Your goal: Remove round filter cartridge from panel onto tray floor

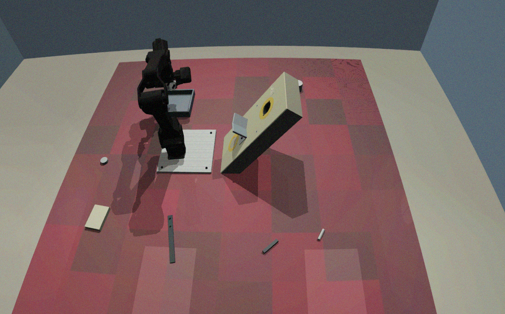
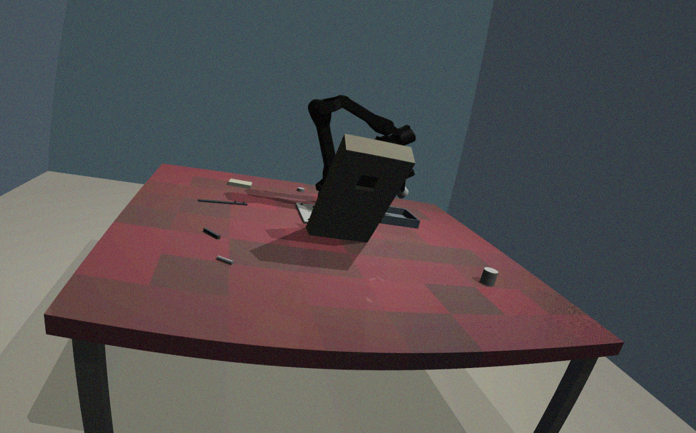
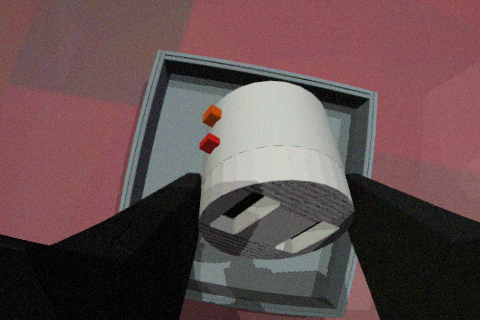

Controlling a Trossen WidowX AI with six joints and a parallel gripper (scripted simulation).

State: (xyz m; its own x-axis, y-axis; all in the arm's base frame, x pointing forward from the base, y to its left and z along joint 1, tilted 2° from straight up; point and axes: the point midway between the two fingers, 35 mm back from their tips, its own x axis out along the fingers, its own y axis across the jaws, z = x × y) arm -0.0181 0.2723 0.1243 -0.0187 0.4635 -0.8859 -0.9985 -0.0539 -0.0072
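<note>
Right now the grey tray is 11 cm below my gripper tip. From my gripper tip the other things lie so: grey shelf: 31 cm to the right, 27 cm ahead, 2 cm above; small disc: 29 cm to the right, 28 cm behind, 11 cm below; round filter cartridge: right at my gripper tip.
</note>
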